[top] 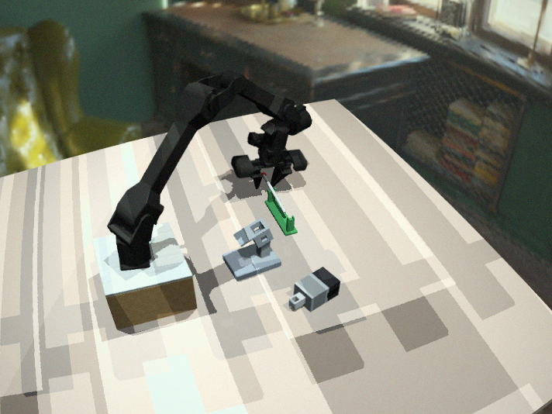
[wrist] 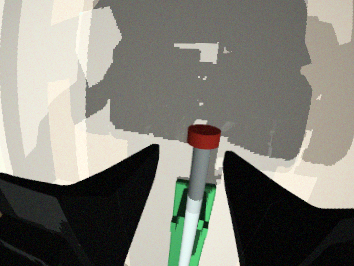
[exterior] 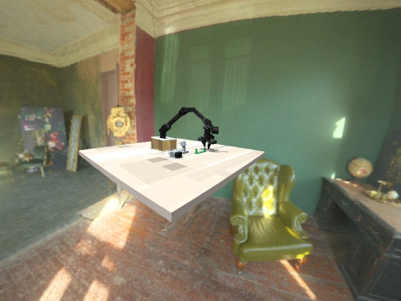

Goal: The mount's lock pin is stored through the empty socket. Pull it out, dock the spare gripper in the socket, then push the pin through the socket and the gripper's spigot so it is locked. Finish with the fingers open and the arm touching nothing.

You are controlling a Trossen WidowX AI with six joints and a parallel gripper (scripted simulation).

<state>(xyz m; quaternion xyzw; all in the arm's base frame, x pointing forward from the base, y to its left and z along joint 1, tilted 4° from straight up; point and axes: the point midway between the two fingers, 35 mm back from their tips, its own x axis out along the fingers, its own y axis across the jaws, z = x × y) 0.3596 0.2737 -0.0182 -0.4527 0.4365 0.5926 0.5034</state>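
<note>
Right now my gripper tip is 2 cm short of the green rack and 10 cm to the left of it. From my gripper tip the other things lie so: spare gripper 38 cm to the right; grey mount 8 cm behind, 24 cm to the right, 3 cm above.
</note>
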